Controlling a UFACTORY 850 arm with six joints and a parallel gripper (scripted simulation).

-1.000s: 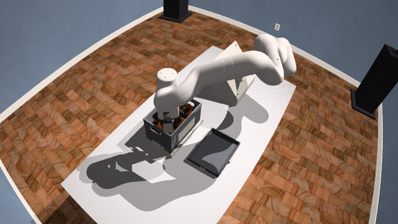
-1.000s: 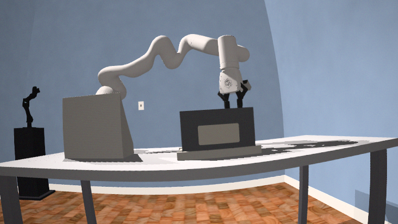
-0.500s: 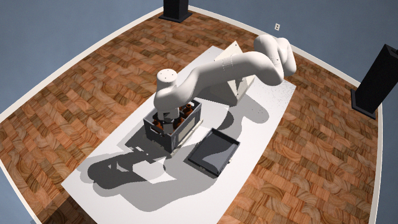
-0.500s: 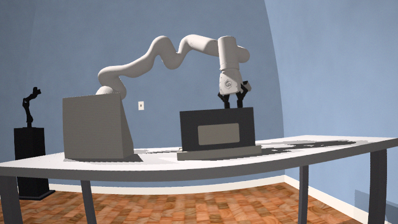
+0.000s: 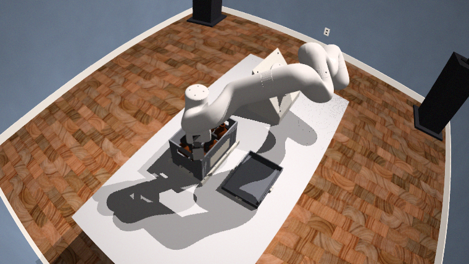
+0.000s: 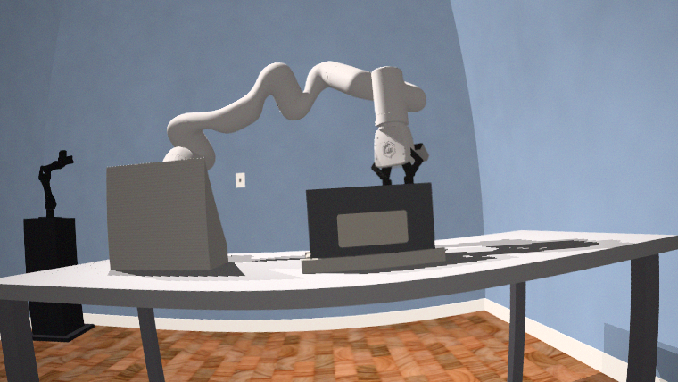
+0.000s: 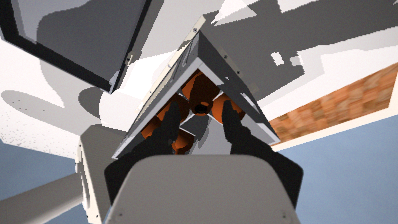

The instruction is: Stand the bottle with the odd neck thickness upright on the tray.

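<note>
Now: hand 90 mm above the bottle. From my hand the other things lie so: dark grey crate 100 mm below, 90 mm behind, 30 mm to the right; then dark tray 240 mm to the left, 170 mm below, 70 mm behind.
</note>
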